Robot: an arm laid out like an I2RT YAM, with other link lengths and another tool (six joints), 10 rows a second.
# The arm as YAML. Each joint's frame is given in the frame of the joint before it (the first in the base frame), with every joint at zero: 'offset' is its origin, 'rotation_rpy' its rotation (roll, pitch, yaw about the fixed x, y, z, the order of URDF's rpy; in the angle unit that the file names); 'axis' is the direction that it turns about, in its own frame. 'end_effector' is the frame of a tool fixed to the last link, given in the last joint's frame.
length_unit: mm
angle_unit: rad
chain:
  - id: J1
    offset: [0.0, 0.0, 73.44]
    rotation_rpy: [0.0, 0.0, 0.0]
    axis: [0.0, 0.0, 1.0]
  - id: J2
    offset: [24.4, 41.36, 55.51]
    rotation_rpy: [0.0, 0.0, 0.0]
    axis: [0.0, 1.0, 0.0]
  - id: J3
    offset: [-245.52, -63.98, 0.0]
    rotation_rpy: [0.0, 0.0, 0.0]
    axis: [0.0, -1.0, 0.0]
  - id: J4
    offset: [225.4, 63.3, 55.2]
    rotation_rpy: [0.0, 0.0, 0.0]
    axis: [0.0, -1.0, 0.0]
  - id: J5
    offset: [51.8, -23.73, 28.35]
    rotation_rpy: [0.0, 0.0, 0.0]
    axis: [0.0, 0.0, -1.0]
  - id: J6
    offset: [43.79, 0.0, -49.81]
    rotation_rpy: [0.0, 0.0, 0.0]
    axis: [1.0, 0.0, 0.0]
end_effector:
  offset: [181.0, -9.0, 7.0]
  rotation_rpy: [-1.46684, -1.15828, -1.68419]
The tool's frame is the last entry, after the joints.
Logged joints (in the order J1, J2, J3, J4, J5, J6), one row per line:
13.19, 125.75, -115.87, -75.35, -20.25, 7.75
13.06, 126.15, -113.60, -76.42, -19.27, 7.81
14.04, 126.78, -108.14, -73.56, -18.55, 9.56
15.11, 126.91, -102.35, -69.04, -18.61, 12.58
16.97, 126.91, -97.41, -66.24, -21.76, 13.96
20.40, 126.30, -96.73, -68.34, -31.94, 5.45
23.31, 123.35, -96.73, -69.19, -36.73, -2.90
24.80, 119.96, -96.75, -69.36, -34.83, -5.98
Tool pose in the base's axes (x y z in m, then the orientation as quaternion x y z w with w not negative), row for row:
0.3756, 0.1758, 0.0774, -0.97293, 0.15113, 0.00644, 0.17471
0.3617, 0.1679, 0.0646, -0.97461, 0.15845, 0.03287, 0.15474
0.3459, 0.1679, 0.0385, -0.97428, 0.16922, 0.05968, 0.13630
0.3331, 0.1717, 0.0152, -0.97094, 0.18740, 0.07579, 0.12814
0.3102, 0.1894, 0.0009, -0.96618, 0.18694, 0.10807, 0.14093
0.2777, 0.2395, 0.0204, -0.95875, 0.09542, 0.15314, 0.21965
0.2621, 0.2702, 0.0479, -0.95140, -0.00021, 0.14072, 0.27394
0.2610, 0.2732, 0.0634, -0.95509, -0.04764, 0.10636, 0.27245
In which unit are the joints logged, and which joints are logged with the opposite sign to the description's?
The joints are logged in degrees. Opposite sign: J3.
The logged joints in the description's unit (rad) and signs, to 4 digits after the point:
0.2302, 2.1948, 2.0223, -1.3151, -0.3534, 0.1353
0.2279, 2.2017, 1.9827, -1.3338, -0.3363, 0.1363
0.2450, 2.2127, 1.8874, -1.2839, -0.3238, 0.1669
0.2637, 2.2150, 1.7863, -1.2050, -0.3248, 0.2196
0.2962, 2.2150, 1.7001, -1.1561, -0.3798, 0.2436
0.3560, 2.2044, 1.6883, -1.1928, -0.5575, 0.0951
0.4068, 2.1529, 1.6883, -1.2076, -0.6411, -0.0506
0.4328, 2.0937, 1.6886, -1.2106, -0.6079, -0.1044

